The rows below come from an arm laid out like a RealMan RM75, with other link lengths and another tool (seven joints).
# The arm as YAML. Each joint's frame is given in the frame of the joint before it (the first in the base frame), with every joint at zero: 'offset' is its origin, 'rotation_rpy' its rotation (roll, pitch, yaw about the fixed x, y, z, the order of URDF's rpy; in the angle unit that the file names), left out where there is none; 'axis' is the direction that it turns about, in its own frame. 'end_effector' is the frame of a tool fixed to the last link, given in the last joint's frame.
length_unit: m
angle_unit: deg
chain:
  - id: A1
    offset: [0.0, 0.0, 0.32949]
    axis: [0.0, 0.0, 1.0]
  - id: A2
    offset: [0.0, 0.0, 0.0]
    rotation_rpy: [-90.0, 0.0, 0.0]
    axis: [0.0, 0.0, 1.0]
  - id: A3
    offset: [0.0, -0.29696, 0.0]
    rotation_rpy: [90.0, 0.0, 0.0]
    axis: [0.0, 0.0, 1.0]
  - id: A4
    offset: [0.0, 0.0, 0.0]
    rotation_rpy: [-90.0, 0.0, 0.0]
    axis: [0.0, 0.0, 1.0]
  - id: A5
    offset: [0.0, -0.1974, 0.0]
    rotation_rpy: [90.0, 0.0, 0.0]
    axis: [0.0, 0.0, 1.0]
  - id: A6
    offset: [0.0, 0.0, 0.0]
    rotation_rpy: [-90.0, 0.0, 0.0]
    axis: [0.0, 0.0, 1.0]
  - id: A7
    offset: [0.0, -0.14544, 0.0]
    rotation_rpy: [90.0, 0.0, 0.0]
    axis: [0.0, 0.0, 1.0]
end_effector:
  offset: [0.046, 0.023, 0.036]
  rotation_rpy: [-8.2, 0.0, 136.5]
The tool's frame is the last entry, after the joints.
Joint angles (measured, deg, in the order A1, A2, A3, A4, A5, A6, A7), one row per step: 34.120, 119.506, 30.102, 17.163, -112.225, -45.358, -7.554; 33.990, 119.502, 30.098, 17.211, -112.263, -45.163, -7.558; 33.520, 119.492, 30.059, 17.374, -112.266, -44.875, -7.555; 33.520, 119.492, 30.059, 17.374, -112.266, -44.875, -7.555; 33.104, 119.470, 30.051, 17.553, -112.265, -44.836, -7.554; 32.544, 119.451, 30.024, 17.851, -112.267, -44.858, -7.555; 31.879, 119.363, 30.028, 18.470, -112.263, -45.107, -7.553; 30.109, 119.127, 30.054, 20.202, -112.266, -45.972, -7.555; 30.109, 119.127, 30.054, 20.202, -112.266, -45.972, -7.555; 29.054, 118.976, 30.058, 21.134, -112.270, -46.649, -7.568; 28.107, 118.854, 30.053, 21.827, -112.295, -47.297, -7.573; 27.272, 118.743, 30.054, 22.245, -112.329, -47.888, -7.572; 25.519, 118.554, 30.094, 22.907, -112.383, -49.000, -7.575; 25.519, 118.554, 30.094, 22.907, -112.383, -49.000, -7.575
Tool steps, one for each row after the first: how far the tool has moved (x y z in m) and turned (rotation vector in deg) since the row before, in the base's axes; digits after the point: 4 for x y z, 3 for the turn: 0.0011, -0.0011, -0.0005, -0.160, -0.046, -0.215; 0.0031, -0.0032, -0.0010, -0.258, 0.028, -0.579; 0.0000, 0.0000, 0.0000, 0.000, 0.000, 0.000; 0.0021, -0.0025, -0.0004, -0.067, 0.121, -0.362; 0.0022, -0.0033, -0.0007, -0.074, 0.232, -0.400; 0.0010, -0.0033, -0.0006, 0.061, 0.538, -0.230; 0.0014, -0.0085, -0.0013, 0.320, 1.553, -0.439; 0.0000, 0.0000, 0.0000, 0.000, 0.000, 0.000; 0.0010, -0.0048, 0.0000, 0.347, 0.855, -0.193; 0.0014, -0.0043, 0.0004, 0.361, 0.655, -0.197; 0.0023, -0.0038, 0.0009, 0.379, 0.408, -0.243; 0.0060, -0.0083, 0.0021, 0.780, 0.678, -0.722; 0.0000, 0.0000, 0.0000, 0.000, 0.000, 0.000
